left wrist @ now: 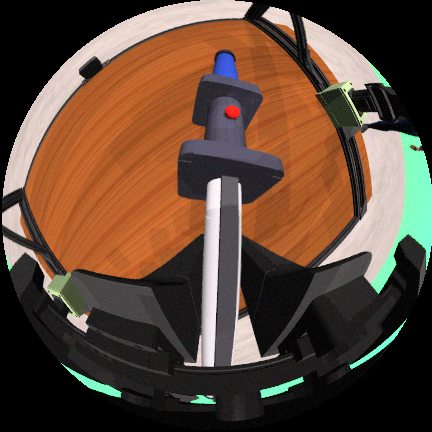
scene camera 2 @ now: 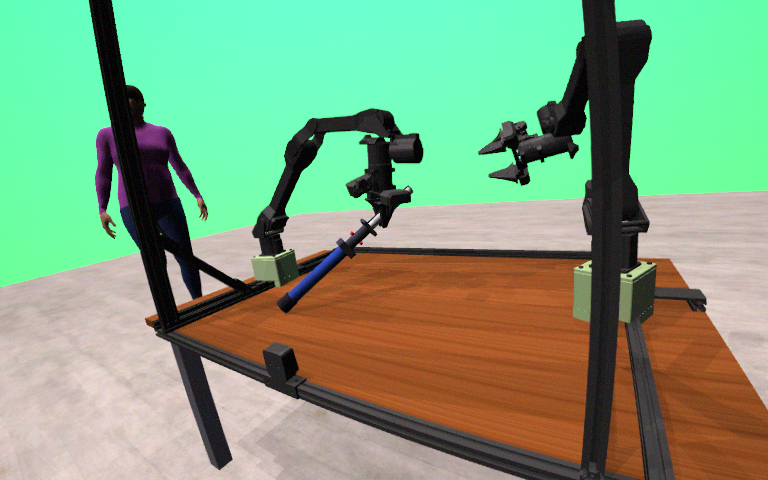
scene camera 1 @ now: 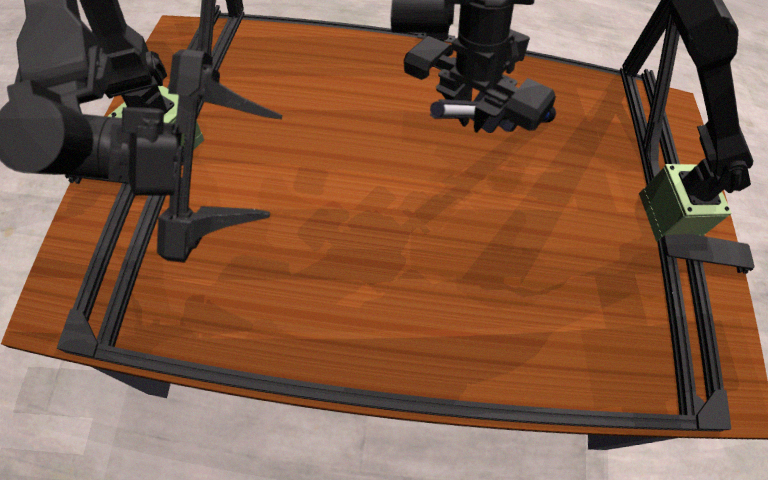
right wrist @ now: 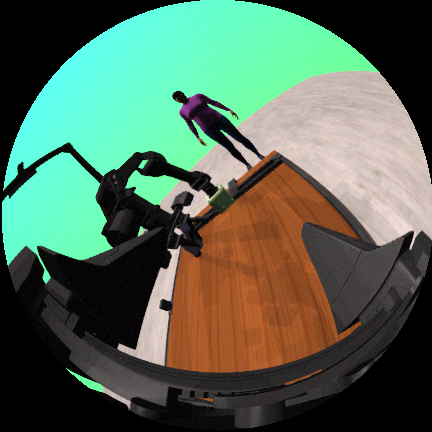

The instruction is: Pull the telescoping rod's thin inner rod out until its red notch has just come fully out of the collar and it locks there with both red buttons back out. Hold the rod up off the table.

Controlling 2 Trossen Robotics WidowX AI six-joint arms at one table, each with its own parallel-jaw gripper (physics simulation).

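My left gripper [scene camera 1: 480, 117] [scene camera 2: 385, 217] [left wrist: 219, 239] is shut on the white and grey inner rod [scene camera 1: 456, 109] [scene camera 2: 372, 221] [left wrist: 212, 225] and holds the telescoping rod up, tilted, its black-capped blue tube [scene camera 2: 318, 276] [left wrist: 225, 66] lower. The dark collar [scene camera 2: 355, 236] [left wrist: 225, 131] with two flanges lies between tube and fingers. Two red buttons stick out at the collar in scene camera 2, one red button [scene camera 2: 351, 232] on one side and another red button [scene camera 2: 361, 243] opposite; one shows in the left wrist view. No red notch shows. My right gripper [scene camera 1: 274, 165] [scene camera 2: 485, 164] [right wrist: 236, 232] is open and empty, well away from the rod.
A dark metal frame rail [scene camera 1: 396, 396] [scene camera 2: 396, 421] runs along the edge of the wooden table [scene camera 1: 339, 316] [scene camera 2: 481, 339]. A small black box [scene camera 2: 280, 361] stands on the rail. Upright posts rise at the corners. A person [scene camera 2: 155, 150] [right wrist: 202, 112] stands beyond the table.
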